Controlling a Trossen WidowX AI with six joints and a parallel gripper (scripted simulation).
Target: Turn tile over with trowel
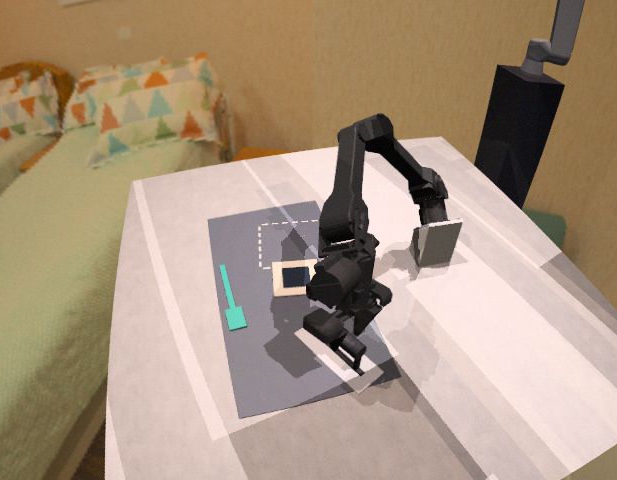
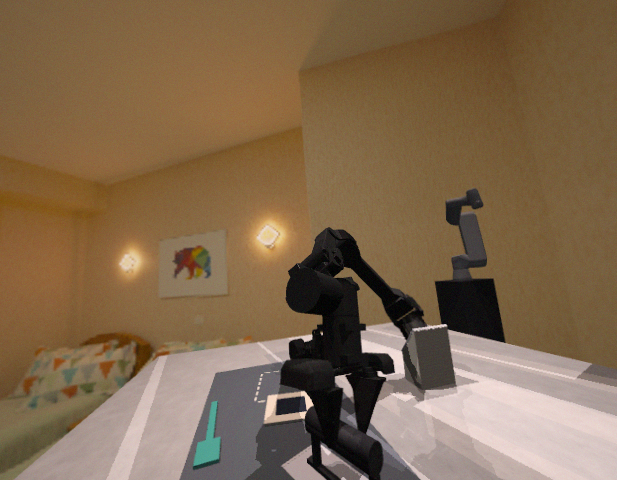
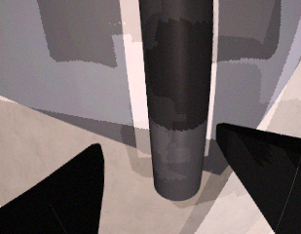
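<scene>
The white-bladed tool is 40 mm to the right of my gripper tip, 40 mm below it and 20 mm ahead of it. The rest, counted from my gripper tip: tile: 260 mm to the right, 80 mm below, 60 mm ahead; then teal trowel: 230 mm ahead, 200 mm to the right, 80 mm below; then grey mat: 240 mm to the right, 100 mm below, 90 mm ahead.
</scene>
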